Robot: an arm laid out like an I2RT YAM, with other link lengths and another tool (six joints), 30 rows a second.
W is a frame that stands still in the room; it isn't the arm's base.
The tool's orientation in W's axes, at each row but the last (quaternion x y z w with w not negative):
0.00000, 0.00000, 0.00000, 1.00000
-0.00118, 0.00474, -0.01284, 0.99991
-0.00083, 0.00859, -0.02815, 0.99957
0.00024, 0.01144, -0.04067, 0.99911
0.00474, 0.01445, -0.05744, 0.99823
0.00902, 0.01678, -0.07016, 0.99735
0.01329, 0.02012, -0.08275, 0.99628
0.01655, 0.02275, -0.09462, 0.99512
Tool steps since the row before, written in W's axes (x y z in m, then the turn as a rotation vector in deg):
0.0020, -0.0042, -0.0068, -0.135, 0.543, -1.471
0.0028, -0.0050, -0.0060, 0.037, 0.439, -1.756
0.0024, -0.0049, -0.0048, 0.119, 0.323, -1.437
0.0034, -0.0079, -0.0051, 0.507, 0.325, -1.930
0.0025, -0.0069, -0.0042, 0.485, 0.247, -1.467
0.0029, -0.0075, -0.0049, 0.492, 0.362, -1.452
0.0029, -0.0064, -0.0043, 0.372, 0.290, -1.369
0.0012, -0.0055, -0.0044, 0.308, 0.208, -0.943
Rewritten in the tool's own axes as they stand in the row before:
0.0020, -0.0042, -0.0068, -0.135, 0.543, -1.471
0.0030, -0.0049, -0.0060, 0.042, 0.444, -1.755
0.0028, -0.0047, -0.0048, 0.125, 0.332, -1.434
0.0041, -0.0076, -0.0050, 0.523, 0.366, -1.918
0.0034, -0.0066, -0.0041, 0.496, 0.290, -1.455
0.0041, -0.0071, -0.0047, 0.487, 0.405, -1.442
0.0041, -0.0059, -0.0040, 0.377, 0.316, -1.362
0.0024, -0.0053, -0.0041, 0.309, 0.235, -0.936

